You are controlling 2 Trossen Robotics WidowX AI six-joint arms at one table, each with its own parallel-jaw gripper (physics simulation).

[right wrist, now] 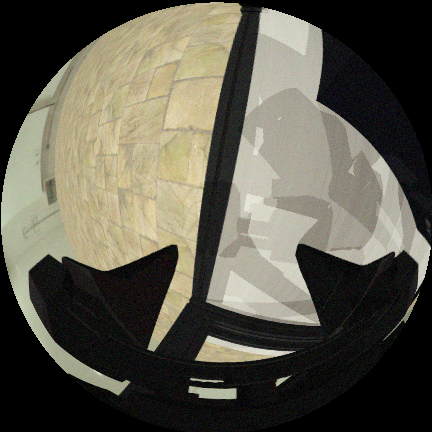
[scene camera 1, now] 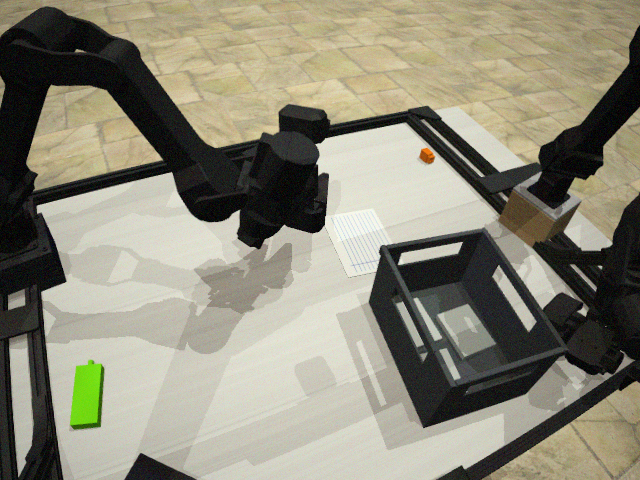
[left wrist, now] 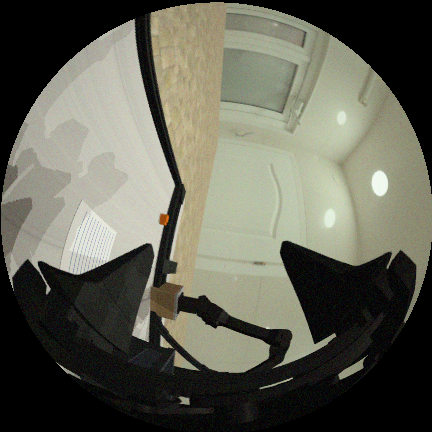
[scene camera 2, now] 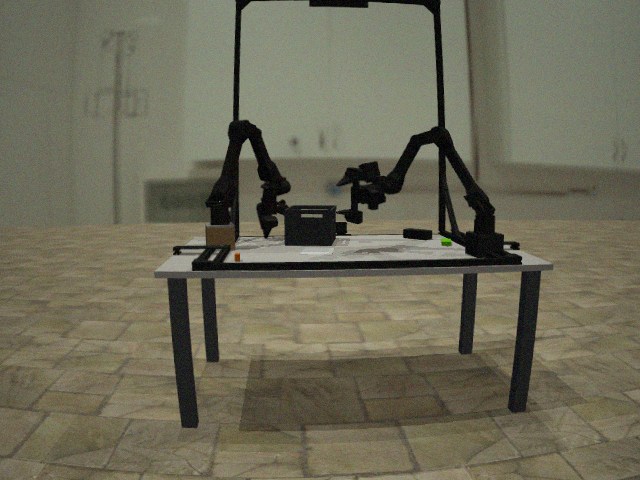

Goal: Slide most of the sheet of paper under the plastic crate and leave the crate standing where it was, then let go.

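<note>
The lined white sheet of paper lies flat on the table beside the dark plastic crate. In scene camera 1 the crate hides its near right corner. The crate stands upright. My left gripper is open and empty, held level above the table on the paper's side; its fingertips are hard to make out in scene camera 1. My right gripper is open and empty, pointing down low beside the crate's outer wall, away from the left arm.
A green box lies at the left in scene camera 1. A small orange block lies near the far right corner. A brown block is at the right arm's base. Black rails edge the table.
</note>
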